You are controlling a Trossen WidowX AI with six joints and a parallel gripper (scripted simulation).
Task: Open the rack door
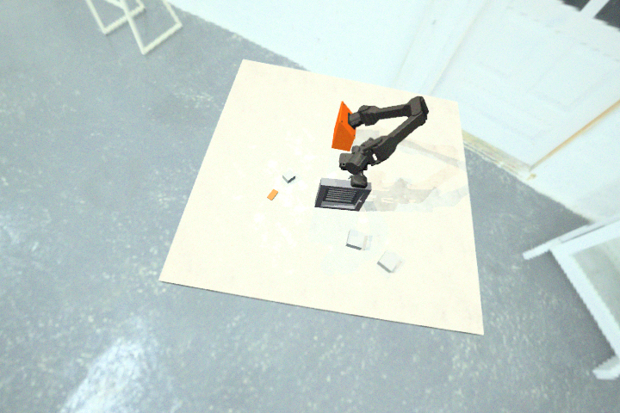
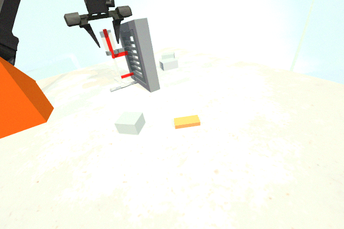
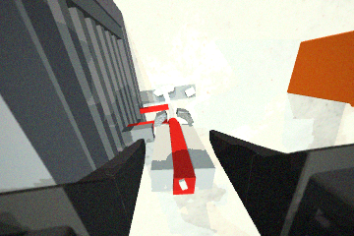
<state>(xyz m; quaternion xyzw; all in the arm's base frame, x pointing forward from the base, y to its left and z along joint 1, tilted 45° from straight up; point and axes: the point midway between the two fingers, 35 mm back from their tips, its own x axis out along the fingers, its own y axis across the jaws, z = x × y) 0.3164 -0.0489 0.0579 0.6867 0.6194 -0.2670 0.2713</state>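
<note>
Now: the pale upright handle 2 cm below my gripper tip and 1 cm to the right of it. Round my gripper tip: cube 28 cm to the right, 13 cm below, 5 cm behind; then orange block 34 cm to the right, 14 cm below, 5 cm ahead.
</note>
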